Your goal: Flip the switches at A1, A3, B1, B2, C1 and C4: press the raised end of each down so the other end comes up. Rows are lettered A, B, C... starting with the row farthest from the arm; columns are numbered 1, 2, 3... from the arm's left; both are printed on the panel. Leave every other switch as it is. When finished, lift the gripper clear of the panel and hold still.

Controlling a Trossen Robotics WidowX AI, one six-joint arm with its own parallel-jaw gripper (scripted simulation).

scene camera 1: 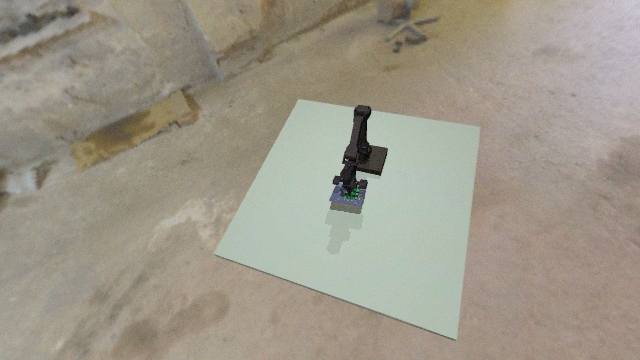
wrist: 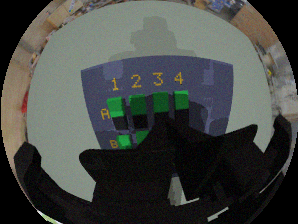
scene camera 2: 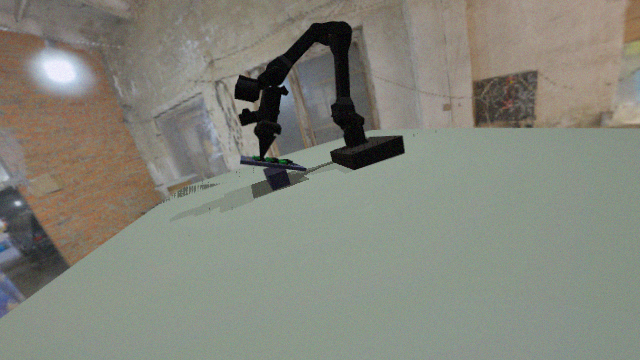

Labels:
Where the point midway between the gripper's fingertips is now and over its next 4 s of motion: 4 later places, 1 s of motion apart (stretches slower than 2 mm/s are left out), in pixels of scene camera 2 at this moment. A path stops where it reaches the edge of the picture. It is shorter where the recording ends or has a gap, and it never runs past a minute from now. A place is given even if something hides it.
The gripper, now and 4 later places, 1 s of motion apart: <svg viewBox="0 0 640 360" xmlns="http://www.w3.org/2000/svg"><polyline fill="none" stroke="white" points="261,157 271,139 270,157 270,158 273,150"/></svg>

